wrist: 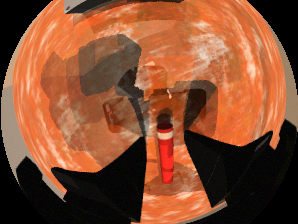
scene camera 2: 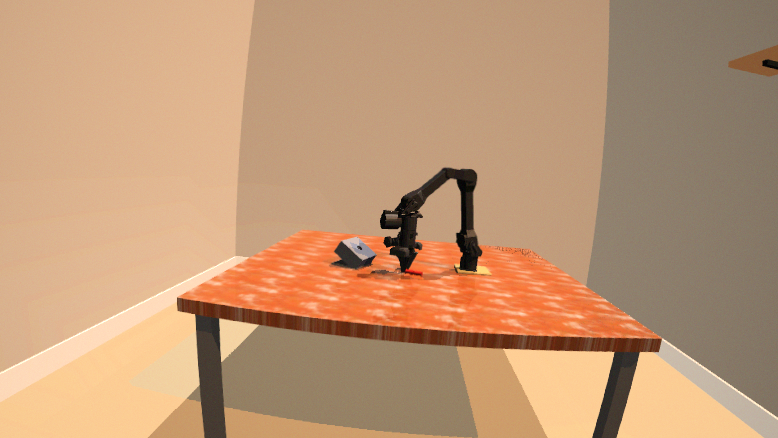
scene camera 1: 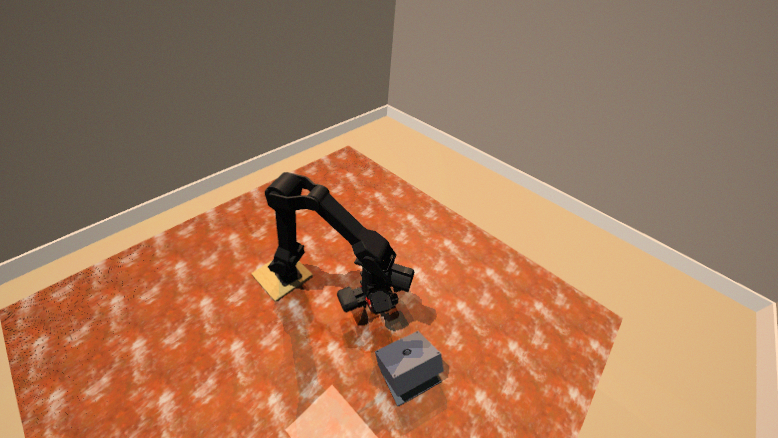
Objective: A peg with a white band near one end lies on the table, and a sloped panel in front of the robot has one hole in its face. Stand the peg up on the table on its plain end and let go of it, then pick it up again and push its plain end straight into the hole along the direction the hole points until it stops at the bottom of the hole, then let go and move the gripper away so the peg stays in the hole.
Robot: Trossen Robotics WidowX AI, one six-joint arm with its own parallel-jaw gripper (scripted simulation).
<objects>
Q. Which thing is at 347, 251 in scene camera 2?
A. A sloped panel.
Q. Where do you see a sloped panel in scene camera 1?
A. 424, 362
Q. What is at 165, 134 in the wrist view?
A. A peg.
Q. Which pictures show the gripper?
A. The wrist view, scene camera 2 and scene camera 1: all of them.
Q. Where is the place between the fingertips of the gripper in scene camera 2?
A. At 404, 271
</objects>
